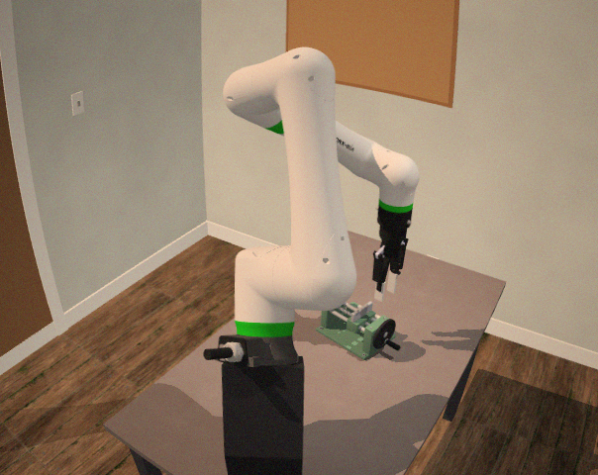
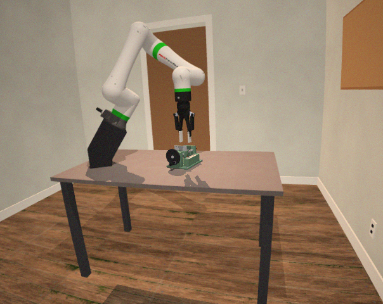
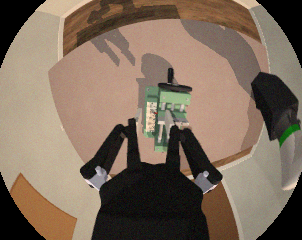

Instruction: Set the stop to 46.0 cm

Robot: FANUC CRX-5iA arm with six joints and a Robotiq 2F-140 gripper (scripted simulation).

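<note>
Now: hand 5 cm past the black handwheel, 7 cm to the left of it and 14 cm above it. Also, from my hand: green stop fixture 4 cm behind, 4 cm to the left, 10 cm below.
</note>
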